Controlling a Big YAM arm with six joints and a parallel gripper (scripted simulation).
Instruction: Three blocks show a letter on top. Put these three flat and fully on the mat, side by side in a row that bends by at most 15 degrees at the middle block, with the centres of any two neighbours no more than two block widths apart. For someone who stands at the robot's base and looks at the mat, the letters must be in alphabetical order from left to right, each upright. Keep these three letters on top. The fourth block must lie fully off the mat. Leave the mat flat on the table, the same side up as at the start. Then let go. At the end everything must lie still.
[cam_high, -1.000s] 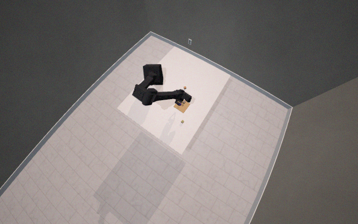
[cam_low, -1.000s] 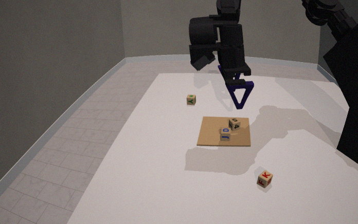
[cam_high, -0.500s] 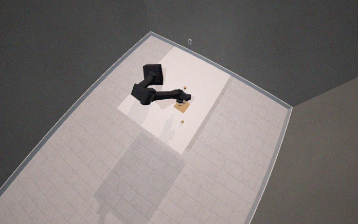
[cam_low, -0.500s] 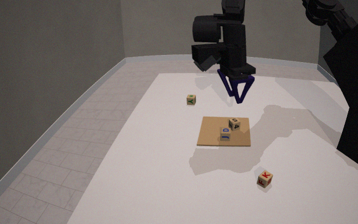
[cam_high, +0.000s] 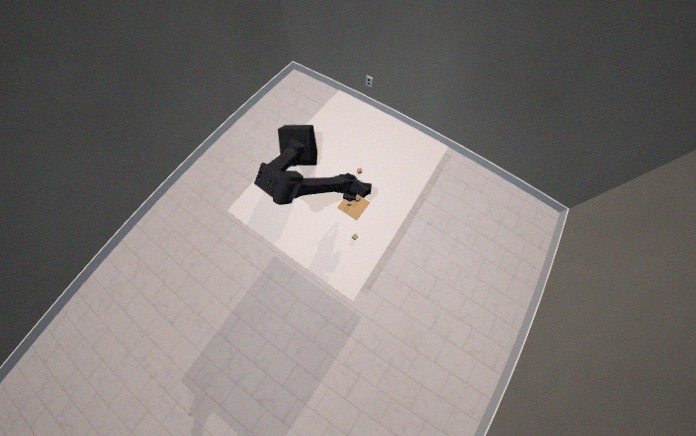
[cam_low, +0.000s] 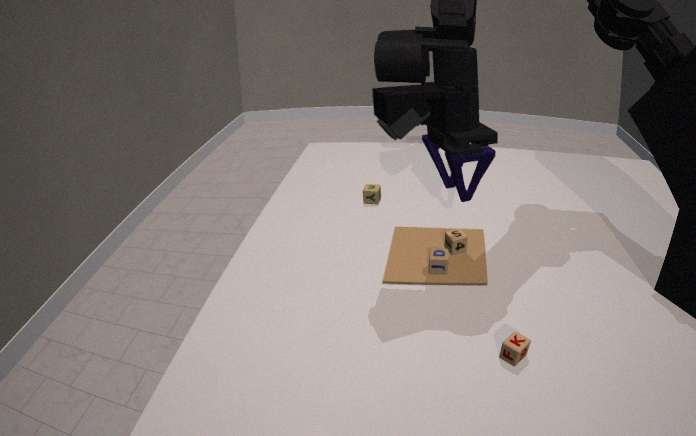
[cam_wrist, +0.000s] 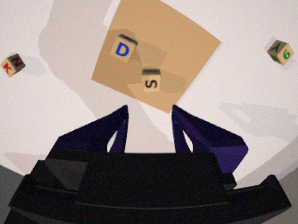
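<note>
The letter block is 8 cm below my hand. Also, from my hand: mat (10 cm below, 3 cm ahead).
</note>
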